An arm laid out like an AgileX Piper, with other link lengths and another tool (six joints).
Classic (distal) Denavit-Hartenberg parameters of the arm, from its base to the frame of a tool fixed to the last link. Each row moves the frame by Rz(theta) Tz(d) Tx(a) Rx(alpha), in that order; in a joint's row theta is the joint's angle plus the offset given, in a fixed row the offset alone. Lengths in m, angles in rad.
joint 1: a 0; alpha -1.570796; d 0.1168; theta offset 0
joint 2: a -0.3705; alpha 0; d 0; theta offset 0.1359
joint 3: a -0.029; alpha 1.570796; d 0; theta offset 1.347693
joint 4: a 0; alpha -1.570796; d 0.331; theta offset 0
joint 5: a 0; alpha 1.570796; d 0; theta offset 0
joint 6: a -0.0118; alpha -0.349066; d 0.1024; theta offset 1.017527
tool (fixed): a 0; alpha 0; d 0.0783; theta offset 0
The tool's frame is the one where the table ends.
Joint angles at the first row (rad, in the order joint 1, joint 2, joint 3, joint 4, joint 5, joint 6):
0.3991 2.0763 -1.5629 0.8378 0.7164 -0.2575
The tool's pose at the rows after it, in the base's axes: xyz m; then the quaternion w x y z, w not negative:
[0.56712, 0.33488, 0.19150, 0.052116, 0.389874, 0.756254, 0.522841]
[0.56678, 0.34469, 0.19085, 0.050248, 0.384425, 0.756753, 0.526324]
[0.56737, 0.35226, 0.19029, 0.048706, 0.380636, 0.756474, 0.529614]
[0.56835, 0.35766, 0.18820, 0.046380, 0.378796, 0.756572, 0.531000]
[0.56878, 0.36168, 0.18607, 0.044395, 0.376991, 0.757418, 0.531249]
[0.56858, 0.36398, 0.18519, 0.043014, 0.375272, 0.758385, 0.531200]
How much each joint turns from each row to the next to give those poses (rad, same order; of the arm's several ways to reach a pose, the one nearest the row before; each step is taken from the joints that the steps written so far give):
0.0153 0.0094 -0.0143 0.0071 -0.0053 -0.0034
0.0139 0.0117 -0.0146 0.0066 -0.0041 -0.0036
0.0098 0.0112 -0.0143 0.0067 -0.0026 -0.0032
0.0063 0.0119 -0.0128 0.0042 0.0004 -0.0009
0.0049 0.0091 -0.0091 0.0011 0.0011 -0.0004
0.0029 0.0042 -0.0047 -0.0003 0.0020 -0.0006

